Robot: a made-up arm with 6 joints. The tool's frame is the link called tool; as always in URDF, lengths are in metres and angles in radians. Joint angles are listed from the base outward.
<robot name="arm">
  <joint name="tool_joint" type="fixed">
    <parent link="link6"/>
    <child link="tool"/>
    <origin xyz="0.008 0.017 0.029" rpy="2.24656 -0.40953 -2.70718"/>
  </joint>
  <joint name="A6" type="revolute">
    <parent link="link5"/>
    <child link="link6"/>
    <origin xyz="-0.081 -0.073 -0.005" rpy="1.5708 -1.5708 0"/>
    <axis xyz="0 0 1"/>
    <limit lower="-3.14" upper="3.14"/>
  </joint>
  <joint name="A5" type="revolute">
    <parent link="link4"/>
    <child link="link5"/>
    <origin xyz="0.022 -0.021 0.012" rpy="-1.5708 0 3.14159"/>
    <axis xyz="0 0 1"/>
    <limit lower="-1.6" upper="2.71"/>
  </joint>
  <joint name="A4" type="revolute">
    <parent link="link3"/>
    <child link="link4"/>
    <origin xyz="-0.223 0.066 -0.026" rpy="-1.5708 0 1.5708"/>
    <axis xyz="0 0 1"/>
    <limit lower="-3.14" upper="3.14"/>
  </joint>
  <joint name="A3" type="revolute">
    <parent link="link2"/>
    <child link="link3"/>
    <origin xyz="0.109 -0.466 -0.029" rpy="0 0 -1.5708"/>
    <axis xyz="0 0 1"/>
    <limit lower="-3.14" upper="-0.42"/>
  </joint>
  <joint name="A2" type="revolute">
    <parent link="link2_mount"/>
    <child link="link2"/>
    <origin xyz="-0.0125 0.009 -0.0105" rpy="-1.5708 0 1.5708"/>
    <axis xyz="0 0 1"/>
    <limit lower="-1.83" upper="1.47"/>
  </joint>
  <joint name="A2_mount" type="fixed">
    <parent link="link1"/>
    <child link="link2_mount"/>
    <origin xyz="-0.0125 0.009 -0.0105" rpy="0 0 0"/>
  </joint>
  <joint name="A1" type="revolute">
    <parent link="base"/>
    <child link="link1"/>
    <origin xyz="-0.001 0.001 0.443" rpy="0 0 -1.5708"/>
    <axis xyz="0 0 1"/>
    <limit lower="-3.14" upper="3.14"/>
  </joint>
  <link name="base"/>
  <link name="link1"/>
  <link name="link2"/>
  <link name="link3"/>
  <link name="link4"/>
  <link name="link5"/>
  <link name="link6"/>
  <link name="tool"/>
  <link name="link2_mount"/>
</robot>
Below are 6 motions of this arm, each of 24 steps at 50 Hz.
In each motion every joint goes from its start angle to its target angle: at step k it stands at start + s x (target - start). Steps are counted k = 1, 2, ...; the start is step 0. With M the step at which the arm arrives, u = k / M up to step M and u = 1 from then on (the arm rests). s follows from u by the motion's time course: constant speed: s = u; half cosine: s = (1 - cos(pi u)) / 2; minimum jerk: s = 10 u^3 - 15 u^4 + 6 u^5.
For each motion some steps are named. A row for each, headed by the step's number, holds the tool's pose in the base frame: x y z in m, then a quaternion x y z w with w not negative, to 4 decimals.
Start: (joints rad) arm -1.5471 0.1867 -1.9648 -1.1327 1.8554 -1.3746
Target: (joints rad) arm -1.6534 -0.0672 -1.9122 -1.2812 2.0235 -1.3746
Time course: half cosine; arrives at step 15
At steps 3, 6, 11, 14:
3: -0.0999 -0.4733 0.9212 -0.3397 0.6623 -0.6651 0.0599
6: -0.1161 -0.4333 0.9463 -0.3249 0.6637 -0.6734 0.0211
11: -0.1409 -0.3496 0.9885 0.2910 -0.6629 0.6876 0.0555
14: -0.1467 -0.3218 0.9999 0.2790 -0.6616 0.6915 0.0797

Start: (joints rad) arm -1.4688 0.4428 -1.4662 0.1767 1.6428 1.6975
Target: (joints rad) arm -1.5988 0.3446 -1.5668 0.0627 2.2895 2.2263
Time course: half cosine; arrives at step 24
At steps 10, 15, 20, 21, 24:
10: 0.0088 -0.5378 0.6476 -0.1523 -0.2172 0.3855 0.8837
15: -0.0172 -0.5062 0.6778 -0.0653 -0.1680 0.3271 0.9276
20: -0.0353 -0.4817 0.7025 0.0031 -0.1252 0.2832 0.9508
21: -0.0374 -0.4787 0.7056 0.0114 -0.1198 0.2780 0.9530
24: -0.0401 -0.4749 0.7096 0.0224 -0.1126 0.2711 0.9557

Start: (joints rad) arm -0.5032 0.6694 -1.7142 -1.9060 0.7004 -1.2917
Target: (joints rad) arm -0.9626 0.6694 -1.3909 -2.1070 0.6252 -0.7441
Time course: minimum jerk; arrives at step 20
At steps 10, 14, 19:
10: 0.4979 -0.4779 0.5058 -0.8601 0.0855 -0.1011 0.4926
14: 0.4041 -0.5274 0.4713 -0.8245 0.1403 -0.1622 0.5237
19: 0.3568 -0.5440 0.4559 -0.8041 0.1666 -0.1938 0.5367

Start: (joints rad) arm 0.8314 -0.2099 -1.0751 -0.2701 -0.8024 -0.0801
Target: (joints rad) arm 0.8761 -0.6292 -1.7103 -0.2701 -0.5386 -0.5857
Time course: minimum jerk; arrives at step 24
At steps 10, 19, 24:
10: 0.0951 0.1701 1.1296 0.5823 -0.2501 0.0141 0.7734
19: -0.0838 -0.0332 1.2011 0.6338 -0.4860 0.0038 0.6017
24: -0.1044 -0.0582 1.2015 0.6375 -0.5081 -0.0020 0.5792

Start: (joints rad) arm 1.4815 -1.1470 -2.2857 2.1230 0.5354 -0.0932
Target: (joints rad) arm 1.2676 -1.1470 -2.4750 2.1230 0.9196 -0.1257
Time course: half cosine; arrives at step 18
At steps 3, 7, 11, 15, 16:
3: 0.0295 -0.5373 1.0506 0.2931 0.5914 0.7440 0.1039
7: -0.0164 -0.5603 1.0410 0.2902 0.5363 0.7784 0.1493
11: -0.0796 -0.5833 1.0242 0.2823 0.4607 0.8145 0.2113
15: -0.1297 -0.5950 1.0082 0.2730 0.4005 0.8351 0.2601
16: -0.1369 -0.5962 1.0057 0.2714 0.3919 0.8375 0.2671

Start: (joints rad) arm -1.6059 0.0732 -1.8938 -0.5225 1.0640 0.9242
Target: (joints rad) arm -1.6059 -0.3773 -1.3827 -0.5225 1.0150 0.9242
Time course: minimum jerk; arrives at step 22
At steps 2, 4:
2: -0.0523 -0.5042 1.0144 -0.3400 0.1891 0.8578 0.3360
4: -0.0519 -0.4966 1.0162 -0.3399 0.1887 0.8580 0.3357

